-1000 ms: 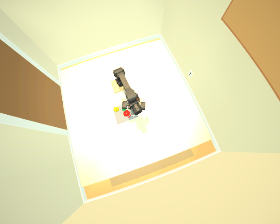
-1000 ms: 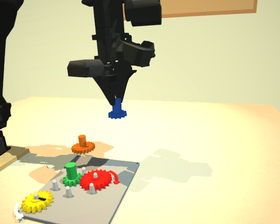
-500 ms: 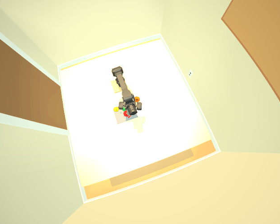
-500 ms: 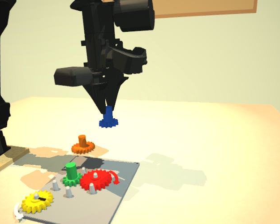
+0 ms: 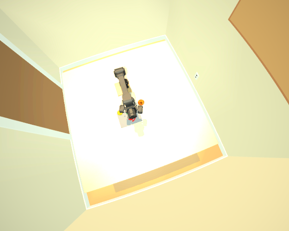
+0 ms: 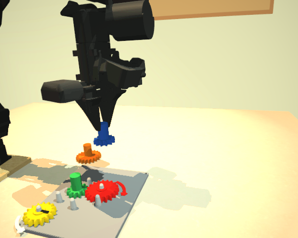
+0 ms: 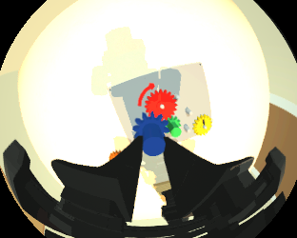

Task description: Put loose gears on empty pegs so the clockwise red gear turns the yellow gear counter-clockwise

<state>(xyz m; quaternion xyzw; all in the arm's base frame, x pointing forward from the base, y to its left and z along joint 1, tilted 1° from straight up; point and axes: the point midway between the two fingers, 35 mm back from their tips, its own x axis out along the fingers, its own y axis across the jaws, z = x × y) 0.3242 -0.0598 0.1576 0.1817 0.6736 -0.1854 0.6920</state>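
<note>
Right now the green gear is 50 mm behind my gripper tip, 30 mm to the right of it and 110 mm below it. From my gripper tip the other things lie so: red gear: 30 mm to the right, 120 mm below; then blue gear: 10 mm below; then red arrow: 30 mm ahead, 10 mm to the right, 120 mm below.
</note>
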